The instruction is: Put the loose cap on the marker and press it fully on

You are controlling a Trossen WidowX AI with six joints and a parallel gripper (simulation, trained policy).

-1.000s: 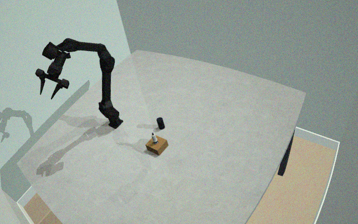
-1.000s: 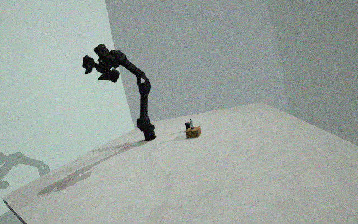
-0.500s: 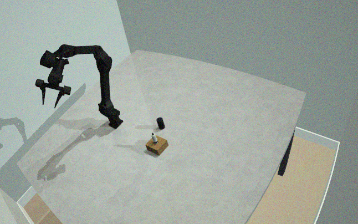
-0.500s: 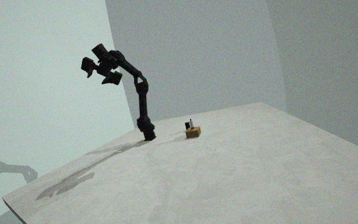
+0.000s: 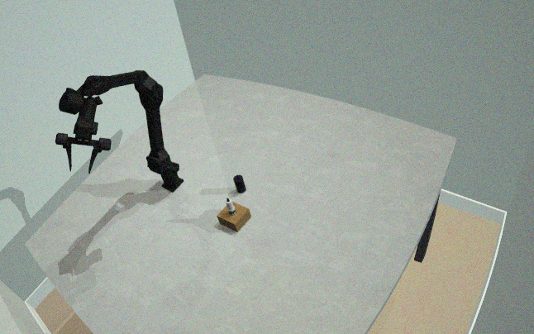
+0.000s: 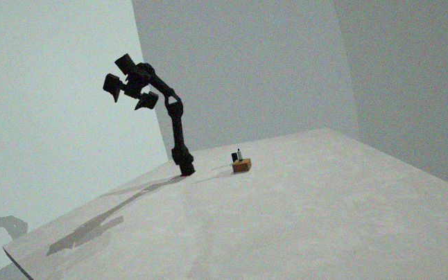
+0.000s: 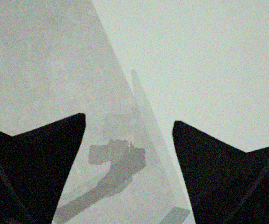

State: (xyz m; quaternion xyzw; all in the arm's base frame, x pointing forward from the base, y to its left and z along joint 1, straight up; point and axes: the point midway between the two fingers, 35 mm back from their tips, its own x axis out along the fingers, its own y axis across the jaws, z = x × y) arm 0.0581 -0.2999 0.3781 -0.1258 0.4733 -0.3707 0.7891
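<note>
The black marker cap is 18 cm ahead of my gripper tip, 41 cm to the left of it and 33 cm below it. Round my gripper tip: tan holder block (24 cm ahead, 30 cm to the left, 34 cm below).
</note>
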